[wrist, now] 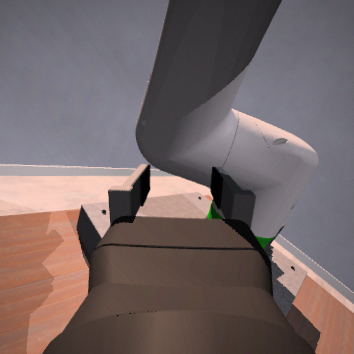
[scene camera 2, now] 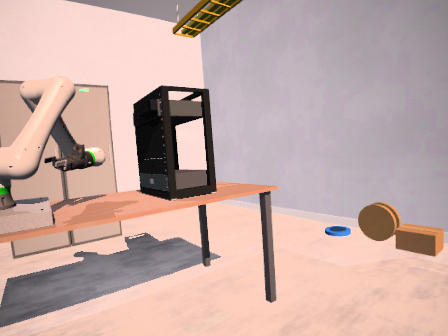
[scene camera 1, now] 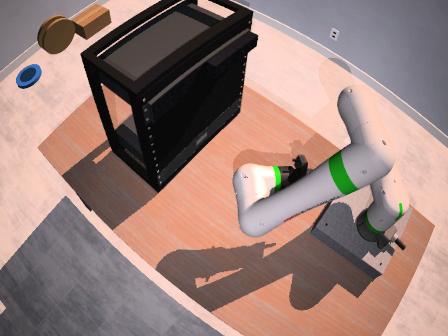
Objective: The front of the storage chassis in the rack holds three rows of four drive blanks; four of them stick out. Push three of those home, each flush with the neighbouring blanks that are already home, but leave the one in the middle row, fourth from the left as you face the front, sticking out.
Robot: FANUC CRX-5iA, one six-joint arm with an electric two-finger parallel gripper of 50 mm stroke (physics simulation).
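Pixels of known places: gripper, fingertip midpoint: point(wrist: 180, 177) point(scene camera 2: 50, 162); arm's base at its link origin: point(scene camera 1: 371, 225).
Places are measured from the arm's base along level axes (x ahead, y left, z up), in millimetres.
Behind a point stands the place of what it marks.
The black rack point(scene camera 1: 151, 160) {x 698, y 489, z 178 mm} point(scene camera 2: 169, 150) {x 779, y -4, z 187 mm} stands on the table. The storage chassis point(scene camera 1: 172, 97) {x 695, y 384, z 419 mm} point(scene camera 2: 186, 108) {x 909, y 43, z 416 mm} sits near its top. Its front is very dark; rows and single blanks cannot be made out. Dark block shapes point(scene camera 1: 246, 46) {x 696, y 85, z 446 mm} point(scene camera 1: 223, 58) {x 689, y 194, z 460 mm} jut from the front toward its far end in scene camera 1. A dark protruding shape point(scene camera 2: 155, 106) {x 731, y 23, z 422 mm} also shows at the front's upper edge in scene camera 2. The blanks do not show in the wrist view. My gripper point(scene camera 1: 301, 167) point(scene camera 2: 55, 162) {x 224, y 30, z 171 mm} point(wrist: 180, 177) {x 224, y 30, z 171 mm} is open and empty, well away from the rack, facing back toward the arm's base.
The arm's base stands on a grey plinth point(scene camera 1: 345, 245) {x 36, y 151, z 7 mm} point(scene camera 2: 30, 220) {x 158, y -189, z -42 mm} point(wrist: 90, 227) {x 224, y -122, z -25 mm} at the other end of the wooden table point(scene camera 1: 200, 200) {x 571, y 390, z -76 mm} point(scene camera 2: 120, 206) {x 514, y 50, z -76 mm} point(wrist: 25, 265) {x 325, y -97, z -76 mm}. A grey panel point(scene camera 1: 175, 170) {x 708, y 394, z -25 mm} point(scene camera 2: 152, 182) {x 728, y 235, z 10 mm} with a light label fills the rack's bottom. Boxes and a blue ring lie on the floor behind.
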